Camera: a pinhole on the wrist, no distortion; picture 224 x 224 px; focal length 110.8 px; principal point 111.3 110.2 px. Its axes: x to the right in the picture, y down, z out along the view. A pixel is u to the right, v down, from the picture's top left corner.
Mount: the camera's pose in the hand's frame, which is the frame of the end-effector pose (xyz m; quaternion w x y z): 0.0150 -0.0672 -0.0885 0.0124 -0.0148 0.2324 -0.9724
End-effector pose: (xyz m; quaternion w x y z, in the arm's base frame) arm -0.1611 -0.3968 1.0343 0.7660 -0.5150 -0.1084 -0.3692
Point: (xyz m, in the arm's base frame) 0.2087 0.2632 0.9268
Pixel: outside the picture
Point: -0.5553 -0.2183 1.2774
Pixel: 185.8 161.0
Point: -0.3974 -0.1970 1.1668
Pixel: 188.7 112.3
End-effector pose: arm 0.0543 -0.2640 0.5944 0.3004 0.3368 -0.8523 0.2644
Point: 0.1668 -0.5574 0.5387
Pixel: 114.8 123.5
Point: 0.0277 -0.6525 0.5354
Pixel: 82.7 98.1
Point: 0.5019 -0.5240 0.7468
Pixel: outside the picture
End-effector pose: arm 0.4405 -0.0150 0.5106 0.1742 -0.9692 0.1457 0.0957
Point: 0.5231 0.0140 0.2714
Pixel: 61.4 9.3
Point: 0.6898 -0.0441 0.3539
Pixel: outside the picture
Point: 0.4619 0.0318 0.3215
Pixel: 93.6 9.8
